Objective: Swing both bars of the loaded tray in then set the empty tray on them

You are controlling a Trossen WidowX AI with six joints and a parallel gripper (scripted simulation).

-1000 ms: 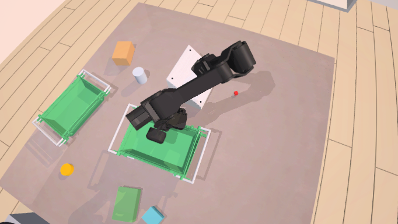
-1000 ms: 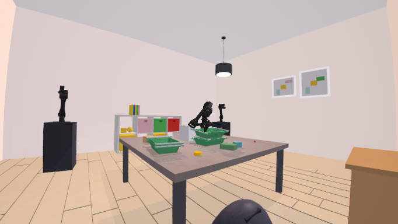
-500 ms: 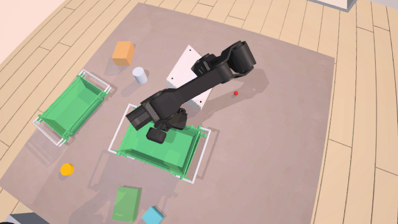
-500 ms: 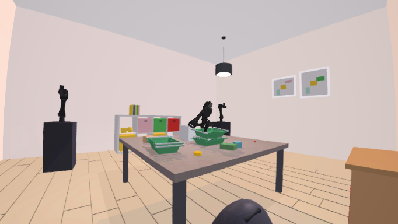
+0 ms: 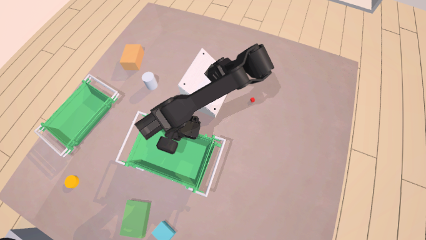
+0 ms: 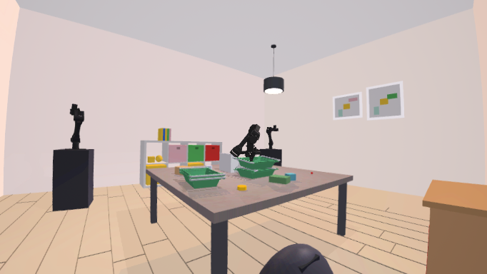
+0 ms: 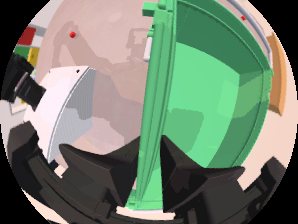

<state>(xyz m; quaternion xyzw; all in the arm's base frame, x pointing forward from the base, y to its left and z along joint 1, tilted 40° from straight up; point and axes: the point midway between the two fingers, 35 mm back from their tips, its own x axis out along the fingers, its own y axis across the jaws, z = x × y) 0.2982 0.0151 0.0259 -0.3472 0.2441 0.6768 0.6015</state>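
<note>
The green tray lies 8 cm ahead of my gripper tip, 1 cm to the left of it and 3 cm above it. The rest, counted from my gripper tip: grey cylinder 17 cm behind, 29 cm to the right, 6 cm below; then blue cube 32 cm ahead, 12 cm to the left, 7 cm below; then green block 34 cm ahead, 1 cm to the left, 7 cm below.
</note>
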